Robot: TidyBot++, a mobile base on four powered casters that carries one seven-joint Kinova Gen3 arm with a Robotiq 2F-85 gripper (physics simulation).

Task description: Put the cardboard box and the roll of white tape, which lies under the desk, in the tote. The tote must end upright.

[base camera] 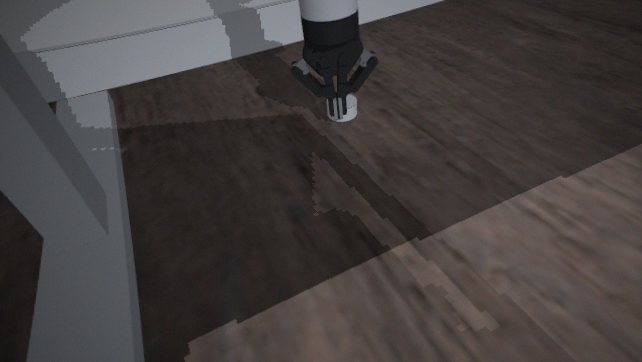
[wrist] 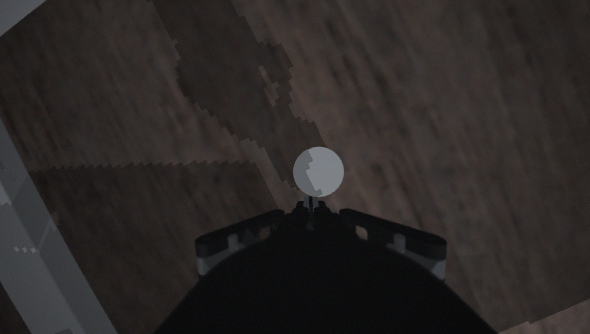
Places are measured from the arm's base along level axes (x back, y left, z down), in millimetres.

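Pixels of known places: gripper, fingertip midpoint: (base camera: 338, 116) (wrist: 310, 205).
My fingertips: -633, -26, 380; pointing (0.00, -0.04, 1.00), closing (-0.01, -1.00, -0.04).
Behind a point stands the place of what it marks, as x, y, z.
The roll of white tape (base camera: 351, 110) @(-649, -48, 380) (wrist: 325, 171) @(-670, -41, 373) lies flat on the wooden floor, a short white cylinder. My gripper (base camera: 338, 116) @(-633, -26, 380) (wrist: 310, 205) @(-633, -26, 380) is shut with its fingertips together and nothing between them. In the base camera view the fingers hang in front of the roll and hide part of its left side. In the wrist view the roll is just beyond the fingertips, a little to the right. I cannot tell whether the fingertips touch it. The cardboard box and the tote do not show in either view.
A grey-white desk leg or panel (base camera: 80, 290) stands at the left of the base camera view, and its edge also shows at the left of the wrist view. A long white baseboard or panel (base camera: 150, 67) @(-863, 337, 374) runs behind the gripper. Shadows cross the floor (base camera: 500, 100) @(-665, -292, 397).
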